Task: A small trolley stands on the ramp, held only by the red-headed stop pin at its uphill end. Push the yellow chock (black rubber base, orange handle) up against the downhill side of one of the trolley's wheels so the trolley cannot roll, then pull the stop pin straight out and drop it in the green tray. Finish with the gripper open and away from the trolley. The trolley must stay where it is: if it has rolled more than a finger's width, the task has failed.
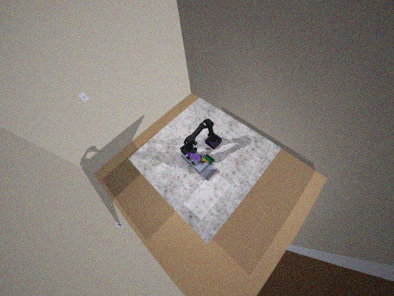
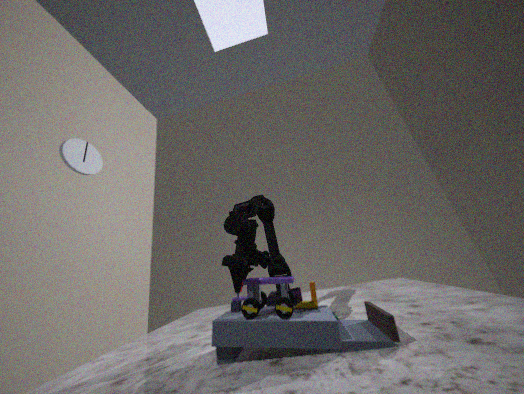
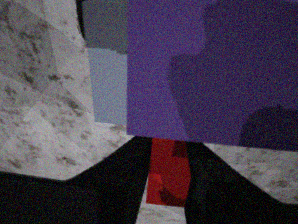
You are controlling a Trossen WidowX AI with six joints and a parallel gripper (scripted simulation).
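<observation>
My gripper tip is 190 mm to the right of the yellow chock, 50 mm above it and 10 mm past it. Also, from my gripper tip: purple trolley (90 mm to the left, 30 mm ahead, 20 mm below); grey ramp (100 mm to the left, 90 mm below, 30 mm ahead); red-headed stop pin (right at my gripper tip).
</observation>
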